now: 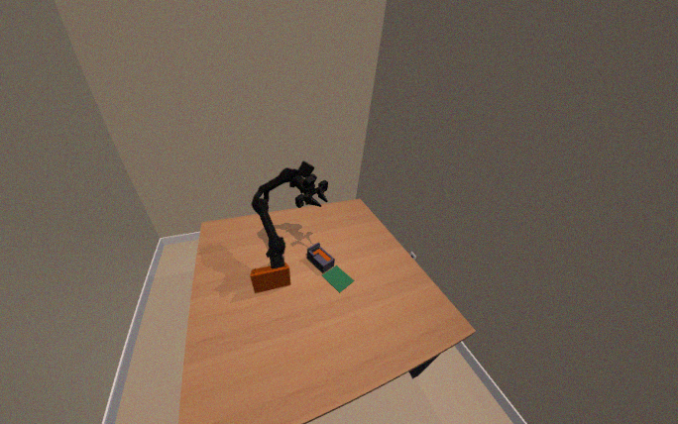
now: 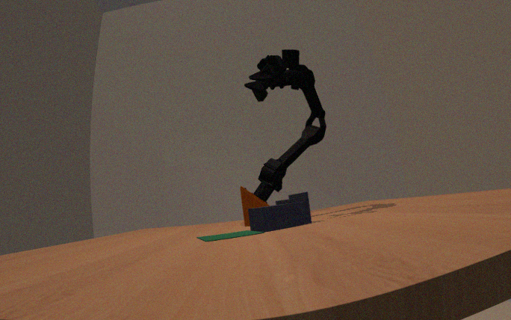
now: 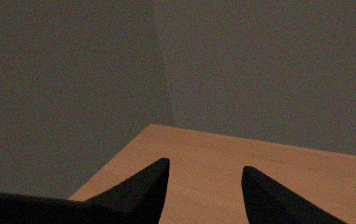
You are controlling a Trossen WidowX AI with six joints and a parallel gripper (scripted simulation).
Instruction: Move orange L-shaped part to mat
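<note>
Right now my gripper tip is 410 mm above the orange L-shaped part, 50 mm to the right of it and 20 mm short of it. Also, from my gripper tip: green mat 470 mm below, 110 mm to the right, 60 mm ahead.
</note>
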